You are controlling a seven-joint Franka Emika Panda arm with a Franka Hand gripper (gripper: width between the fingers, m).
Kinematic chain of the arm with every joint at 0, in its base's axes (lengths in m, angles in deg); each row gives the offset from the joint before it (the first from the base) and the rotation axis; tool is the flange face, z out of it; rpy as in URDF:
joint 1: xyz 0 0 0.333 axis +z
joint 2: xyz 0 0 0 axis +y
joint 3: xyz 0 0 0.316 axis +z
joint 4: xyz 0.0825 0 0 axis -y
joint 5: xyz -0.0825 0 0.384 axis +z
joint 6: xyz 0 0 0 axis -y
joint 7: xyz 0.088 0 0 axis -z
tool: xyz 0 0 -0.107 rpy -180 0 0
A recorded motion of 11 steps. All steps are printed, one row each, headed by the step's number.
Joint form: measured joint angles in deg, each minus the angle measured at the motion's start. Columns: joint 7, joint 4, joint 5, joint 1, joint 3, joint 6, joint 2.
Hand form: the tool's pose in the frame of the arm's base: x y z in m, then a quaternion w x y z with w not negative. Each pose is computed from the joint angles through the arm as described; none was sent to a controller.
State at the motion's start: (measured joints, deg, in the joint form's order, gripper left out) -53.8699 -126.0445 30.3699 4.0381 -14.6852 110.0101 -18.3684
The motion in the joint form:
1: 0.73 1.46 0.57 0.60 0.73 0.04 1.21
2: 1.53 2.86 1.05 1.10 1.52 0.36 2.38
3: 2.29 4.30 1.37 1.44 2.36 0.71 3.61
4: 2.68 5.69 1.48 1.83 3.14 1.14 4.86
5: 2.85 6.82 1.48 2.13 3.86 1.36 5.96
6: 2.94 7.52 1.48 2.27 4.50 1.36 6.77
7: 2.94 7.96 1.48 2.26 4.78 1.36 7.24
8: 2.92 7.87 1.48 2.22 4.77 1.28 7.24
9: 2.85 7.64 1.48 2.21 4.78 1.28 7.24
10: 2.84 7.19 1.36 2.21 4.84 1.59 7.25
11: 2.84 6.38 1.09 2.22 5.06 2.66 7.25
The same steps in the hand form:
1: 0.4720 -0.0498 0.5278 0.23797 -0.91624 -0.27978 -0.16002
2: 0.4807 -0.0394 0.5311 0.23770 -0.91569 -0.28146 -0.16058
3: 0.4893 -0.0298 0.5340 0.23617 -0.91552 -0.28312 -0.16093
4: 0.4978 -0.0202 0.5361 0.23296 -0.91468 -0.28815 -0.16141
5: 0.5047 -0.0114 0.5367 0.23043 -0.91353 -0.29449 -0.16012
6: 0.5091 -0.0042 0.5357 0.22967 -0.91252 -0.29985 -0.15701
7: 0.5117 -0.0016 0.5354 0.22900 -0.91216 -0.30198 -0.15599
8: 0.5113 -0.0019 0.5345 0.22957 -0.91228 -0.30176 -0.15486
9: 0.5108 -0.0018 0.5325 0.23018 -0.91236 -0.30190 -0.15319
10: 0.5103 -0.0016 0.5289 0.22934 -0.91309 -0.30135 -0.15122
11: 0.5101 -0.0007 0.5233 0.22505 -0.91454 -0.30032 -0.15094

